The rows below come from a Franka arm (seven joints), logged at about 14 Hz.
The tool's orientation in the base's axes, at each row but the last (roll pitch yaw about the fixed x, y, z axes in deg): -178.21 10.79 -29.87; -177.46 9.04 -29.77; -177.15 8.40 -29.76; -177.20 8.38 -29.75; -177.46 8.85 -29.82; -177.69 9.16 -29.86; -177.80 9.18 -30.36; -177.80 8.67 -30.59; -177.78 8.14 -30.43; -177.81 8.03 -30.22
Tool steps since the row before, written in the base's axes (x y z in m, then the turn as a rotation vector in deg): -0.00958 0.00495 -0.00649 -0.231 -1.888 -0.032; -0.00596 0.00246 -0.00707 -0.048 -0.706 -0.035; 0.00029 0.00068 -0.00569 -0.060 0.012 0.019; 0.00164 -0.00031 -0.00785 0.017 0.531 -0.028; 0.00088 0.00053 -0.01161 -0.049 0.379 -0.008; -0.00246 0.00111 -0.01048 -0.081 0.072 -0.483; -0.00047 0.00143 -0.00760 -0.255 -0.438 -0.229; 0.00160 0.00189 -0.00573 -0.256 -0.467 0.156; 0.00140 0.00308 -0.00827 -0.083 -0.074 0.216; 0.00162 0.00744 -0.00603 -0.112 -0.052 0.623
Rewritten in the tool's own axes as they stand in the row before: -0.00937 0.00074 0.00837 0.733 1.748 -0.162; -0.00520 0.00118 0.00794 0.311 0.635 -0.042; 0.00075 -0.00045 0.00567 -0.060 0.019 -0.011; 0.00270 -0.00018 0.00755 -0.242 -0.466 0.087; 0.00228 -0.00039 0.01142 -0.227 -0.302 0.057; -0.00098 0.00070 0.01075 -0.028 -0.002 0.494; 0.00010 -0.00070 0.00772 0.038 0.515 0.206; 0.00127 -0.00222 0.00569 -0.006 0.526 -0.177; 0.00082 -0.00304 0.00836 -0.064 0.098 -0.213; -0.00148 -0.00700 0.00657 -0.157 0.078 -0.610
